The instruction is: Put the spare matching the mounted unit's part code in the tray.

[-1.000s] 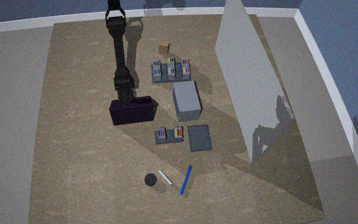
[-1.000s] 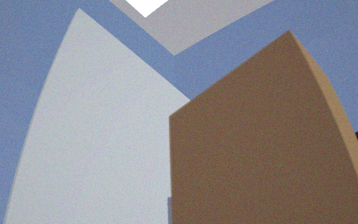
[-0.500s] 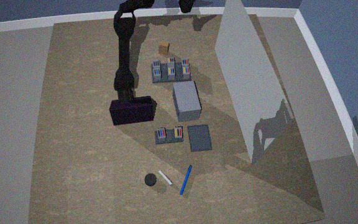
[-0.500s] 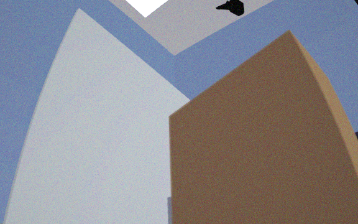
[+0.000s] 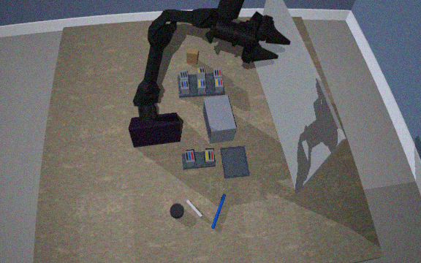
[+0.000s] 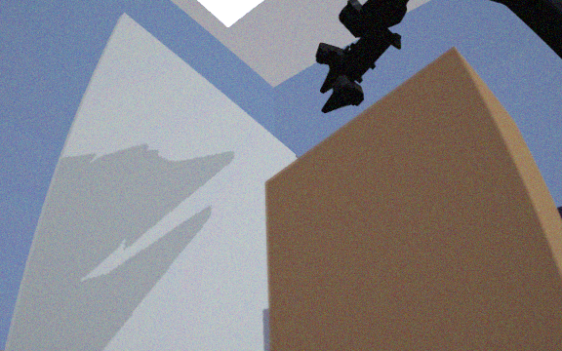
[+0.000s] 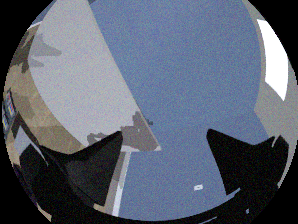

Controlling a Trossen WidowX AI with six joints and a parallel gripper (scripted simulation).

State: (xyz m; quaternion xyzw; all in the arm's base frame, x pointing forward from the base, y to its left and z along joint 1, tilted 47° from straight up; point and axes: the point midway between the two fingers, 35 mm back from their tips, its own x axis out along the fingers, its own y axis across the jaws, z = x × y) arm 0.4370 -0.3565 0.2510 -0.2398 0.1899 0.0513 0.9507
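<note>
The grey spare lies 480 mm below my gripper tip, 310 mm to the left of it and 120 mm behind it. From my gripper tip the other things lie so: grey mounted unit 470 mm below, 140 mm behind, 80 mm to the left; tall grey panel 300 mm below, 110 mm ahead, 90 mm to the left; flat grey tray 520 mm below, 110 mm to the right, 90 mm behind.
</note>
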